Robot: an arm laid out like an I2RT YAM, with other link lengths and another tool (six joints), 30 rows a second.
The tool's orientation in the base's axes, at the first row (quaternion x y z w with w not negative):
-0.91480, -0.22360, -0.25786, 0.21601
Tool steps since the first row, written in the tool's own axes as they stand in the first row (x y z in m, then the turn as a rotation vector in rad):
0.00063, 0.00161, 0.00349, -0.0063, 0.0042, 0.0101
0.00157, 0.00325, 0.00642, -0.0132, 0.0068, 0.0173
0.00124, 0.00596, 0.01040, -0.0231, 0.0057, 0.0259
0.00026, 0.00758, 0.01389, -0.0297, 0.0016, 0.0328
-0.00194, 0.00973, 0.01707, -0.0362, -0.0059, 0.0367
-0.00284, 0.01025, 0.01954, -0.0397, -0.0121, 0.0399
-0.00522, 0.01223, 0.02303, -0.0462, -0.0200, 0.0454
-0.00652, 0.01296, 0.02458, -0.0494, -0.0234, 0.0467
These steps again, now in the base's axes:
0.00263, 0.00067, -0.00279, 0.0011, -0.0001, -0.0126
0.00530, 0.00112, -0.00498, -0.0001, -0.0006, -0.0228
0.00796, 0.00087, -0.00901, -0.0050, 0.0017, -0.0348
0.00936, 0.00105, -0.01272, -0.0096, 0.0066, -0.0427
0.00998, 0.00029, -0.01703, -0.0171, 0.0127, -0.0473
0.01049, 0.00086, -0.01960, -0.0218, 0.0183, -0.0500
0.01100, 0.00034, -0.02421, -0.0288, 0.0256, -0.0558
0.01097, 0.00015, -0.02635, -0.0325, 0.0280, -0.0577

